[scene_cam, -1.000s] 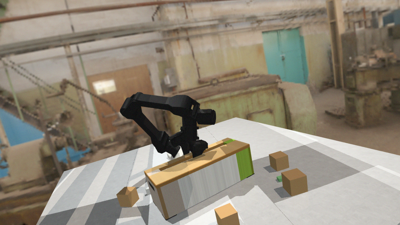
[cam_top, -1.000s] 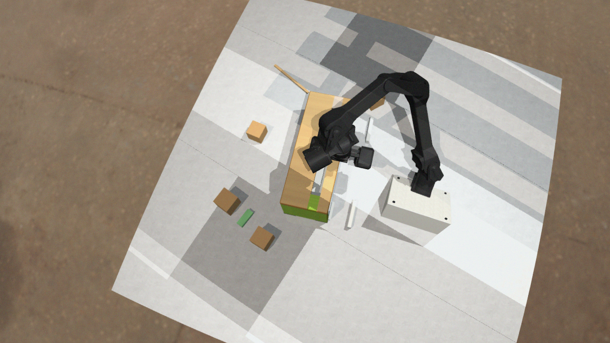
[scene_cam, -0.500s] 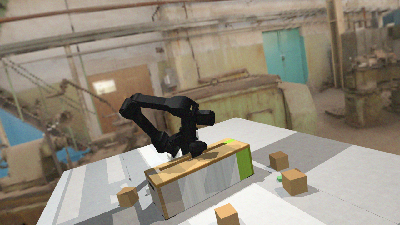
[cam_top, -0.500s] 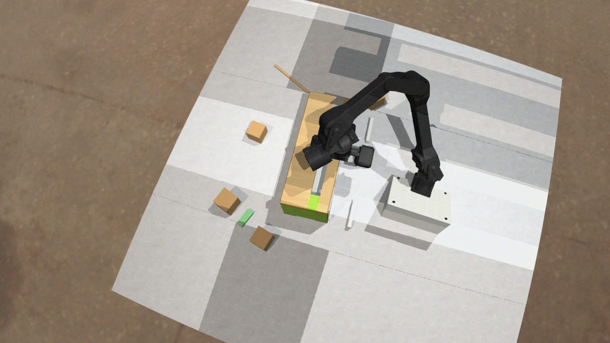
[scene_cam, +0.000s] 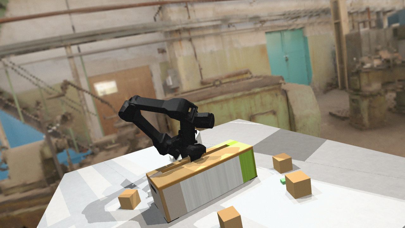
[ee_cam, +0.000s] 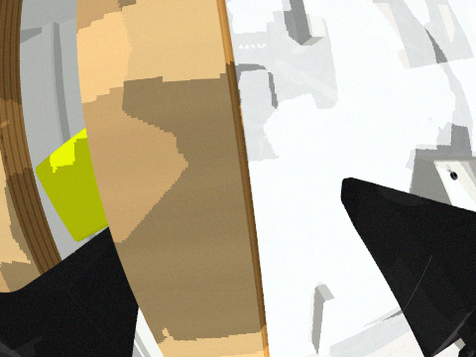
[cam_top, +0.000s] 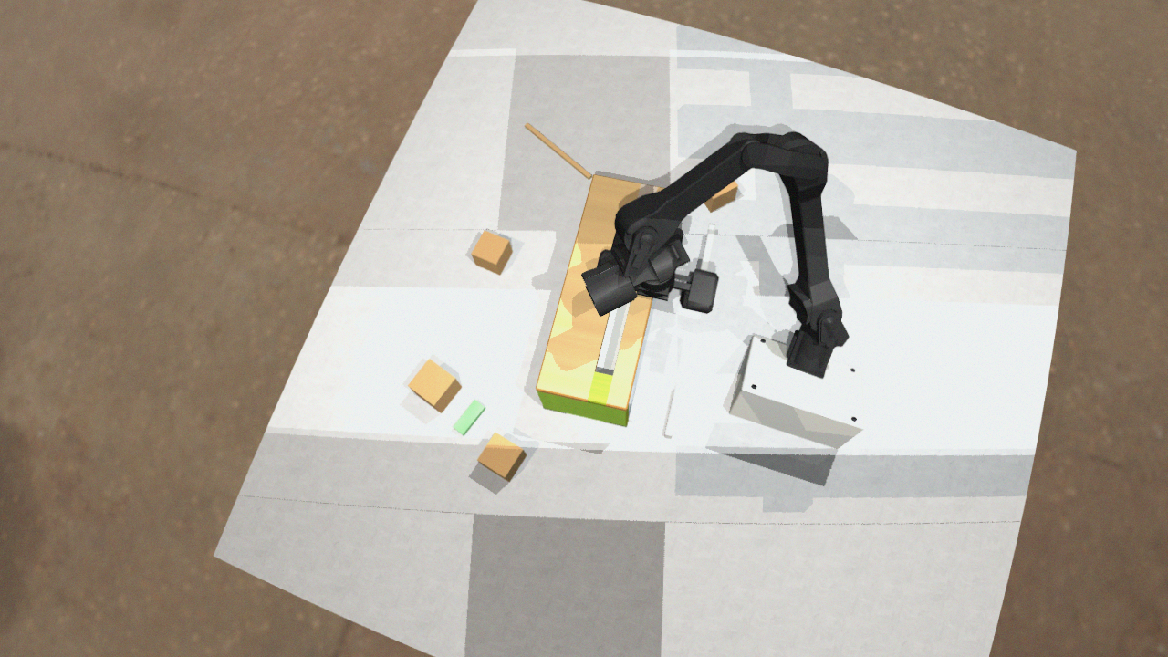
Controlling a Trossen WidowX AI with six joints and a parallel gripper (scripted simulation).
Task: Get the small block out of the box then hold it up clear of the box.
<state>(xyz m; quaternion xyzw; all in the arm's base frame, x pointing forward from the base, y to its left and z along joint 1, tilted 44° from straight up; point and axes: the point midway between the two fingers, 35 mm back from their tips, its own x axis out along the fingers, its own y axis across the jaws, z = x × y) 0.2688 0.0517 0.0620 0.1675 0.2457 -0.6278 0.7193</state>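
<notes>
The yellow block is 6 cm ahead of my gripper tip and 1 cm to the right of it. Round my gripper tip: thin wooden stick 29 cm ahead, 23 cm to the right, 8 cm below; then flat green piece 22 cm ahead, 30 cm to the left, 8 cm below; then wooden box 3 cm ahead, 2 cm to the left, 3 cm below.
</notes>
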